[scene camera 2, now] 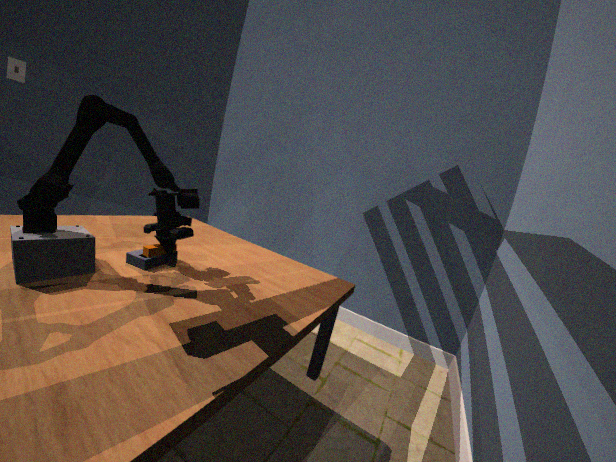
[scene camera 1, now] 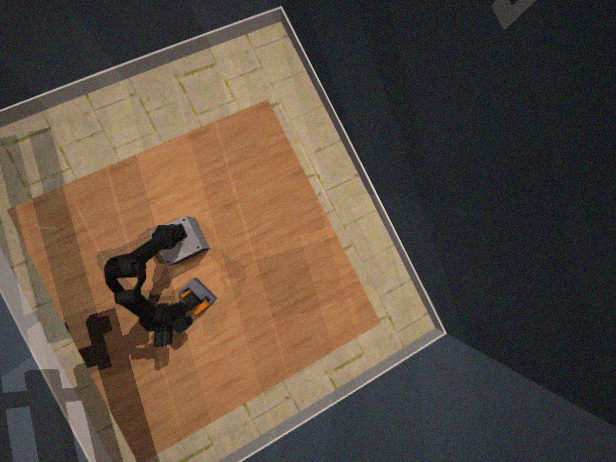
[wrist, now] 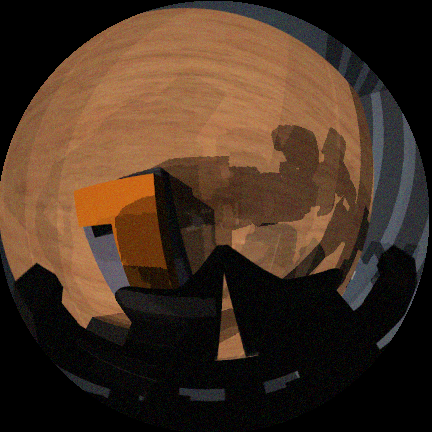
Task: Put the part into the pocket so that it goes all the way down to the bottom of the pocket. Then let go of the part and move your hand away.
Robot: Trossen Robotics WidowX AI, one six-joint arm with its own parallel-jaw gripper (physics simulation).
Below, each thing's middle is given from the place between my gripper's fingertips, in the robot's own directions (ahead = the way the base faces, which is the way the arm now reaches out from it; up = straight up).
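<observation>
I can see the orange part [wrist: 135, 206], and from my hand it's 70 mm to the left, 10 mm above and 10 mm behind. There's the grey pocket block [wrist: 100, 238] too, and that one's 70 mm to the left of my hand, 30 mm below it and 30 mm behind it.
</observation>
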